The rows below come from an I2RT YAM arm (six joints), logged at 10 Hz.
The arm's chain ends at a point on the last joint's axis. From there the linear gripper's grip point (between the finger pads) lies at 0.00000 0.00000 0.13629 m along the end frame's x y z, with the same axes.
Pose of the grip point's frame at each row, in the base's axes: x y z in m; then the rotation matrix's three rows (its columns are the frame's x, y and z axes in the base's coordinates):
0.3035 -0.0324 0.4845; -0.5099 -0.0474 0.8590; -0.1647 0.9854 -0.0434; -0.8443 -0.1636 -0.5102
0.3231 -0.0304 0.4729; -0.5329 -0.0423 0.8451; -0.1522 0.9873 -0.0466; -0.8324 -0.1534 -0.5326
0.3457 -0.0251 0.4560; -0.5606 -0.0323 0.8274; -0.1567 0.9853 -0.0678; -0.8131 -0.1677 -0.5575
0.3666 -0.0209 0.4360; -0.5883 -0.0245 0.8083; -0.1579 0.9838 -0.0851; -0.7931 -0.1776 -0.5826
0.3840 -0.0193 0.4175; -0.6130 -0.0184 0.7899; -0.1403 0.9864 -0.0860; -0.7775 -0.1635 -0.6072
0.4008 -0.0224 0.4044; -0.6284 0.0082 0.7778; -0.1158 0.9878 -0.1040; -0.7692 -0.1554 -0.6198
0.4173 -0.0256 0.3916; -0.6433 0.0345 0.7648; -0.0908 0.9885 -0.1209; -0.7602 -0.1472 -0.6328
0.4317 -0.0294 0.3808; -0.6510 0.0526 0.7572; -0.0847 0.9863 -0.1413; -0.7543 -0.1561 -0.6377
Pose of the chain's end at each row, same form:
0.1864 -0.0265 0.5540; -0.5099 -0.0474 0.8590; -0.1647 0.9854 -0.0434; -0.8443 -0.1636 -0.5102
0.2079 -0.0240 0.5455; -0.5329 -0.0423 0.8451; -0.1522 0.9873 -0.0466; -0.8324 -0.1534 -0.5326
0.2329 -0.0159 0.5320; -0.5606 -0.0323 0.8274; -0.1567 0.9853 -0.0678; -0.8131 -0.1677 -0.5575
0.2564 -0.0093 0.5154; -0.5883 -0.0245 0.8083; -0.1579 0.9838 -0.0851; -0.7931 -0.1776 -0.5826
0.2763 -0.0076 0.5003; -0.6130 -0.0184 0.7899; -0.1403 0.9864 -0.0860; -0.7775 -0.1635 -0.6072
0.2948 -0.0082 0.4889; -0.6284 0.0082 0.7778; -0.1158 0.9878 -0.1040; -0.7692 -0.1554 -0.6198
0.3131 -0.0091 0.4778; -0.6433 0.0345 0.7648; -0.0908 0.9885 -0.1209; -0.7602 -0.1472 -0.6328
0.3285 -0.0101 0.4677; -0.6510 0.0526 0.7572; -0.0847 0.9863 -0.1413; -0.7543 -0.1561 -0.6377

